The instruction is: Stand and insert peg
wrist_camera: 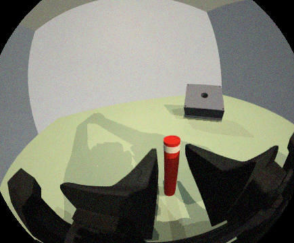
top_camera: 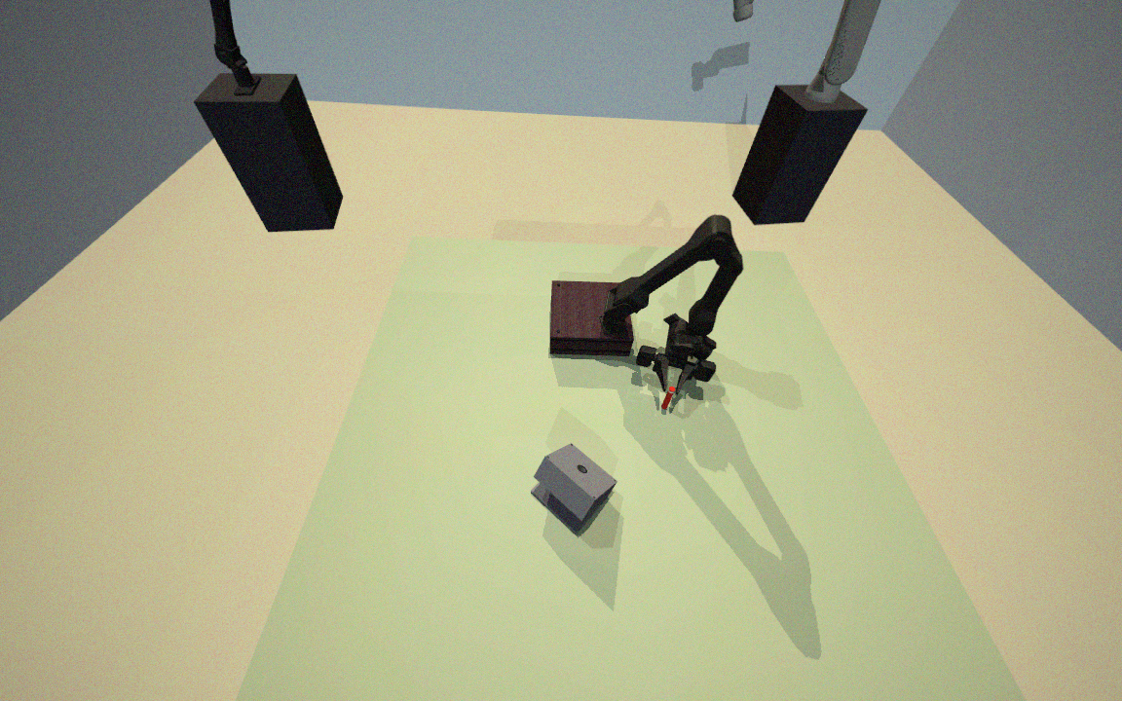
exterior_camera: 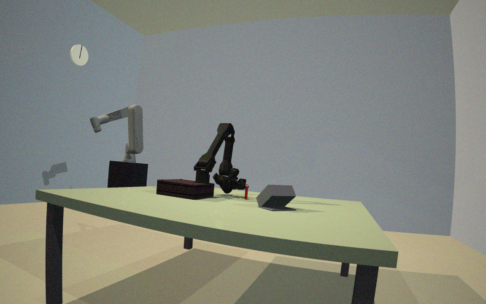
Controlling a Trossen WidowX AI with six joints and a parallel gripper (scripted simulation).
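The red peg is 1 cm below my gripper tip. From my gripper tip the other things lie so: grey sloped panel 18 cm ahead, 26 cm to the right, 2 cm below.
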